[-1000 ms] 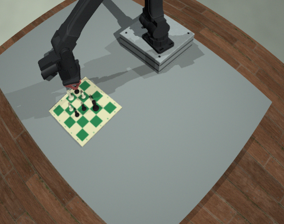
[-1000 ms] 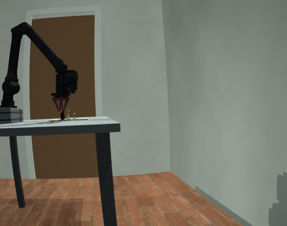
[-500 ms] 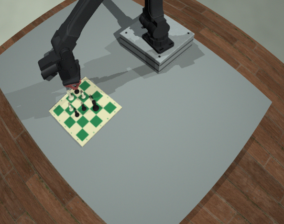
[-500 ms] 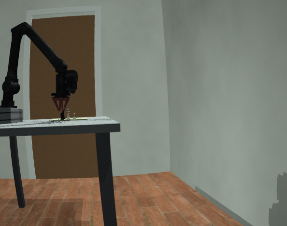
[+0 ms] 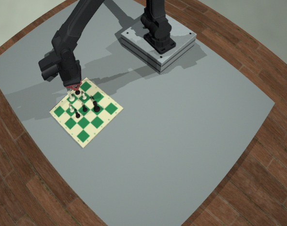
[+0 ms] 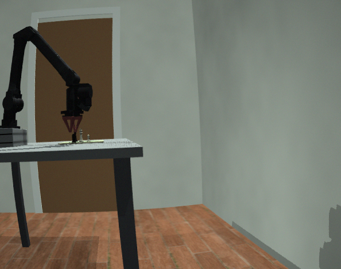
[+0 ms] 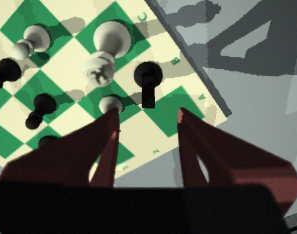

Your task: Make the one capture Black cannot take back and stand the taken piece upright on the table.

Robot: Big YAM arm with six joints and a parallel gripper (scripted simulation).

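Now: the black piece 4 cm below my hand and 1 cm ahead of it. The rest, counted from my hand: tall white piece (4 cm ahead, 2 cm below, 1 cm to the left); then green-and-cream chessboard (8 cm to the left, 6 cm below, 2 cm ahead).
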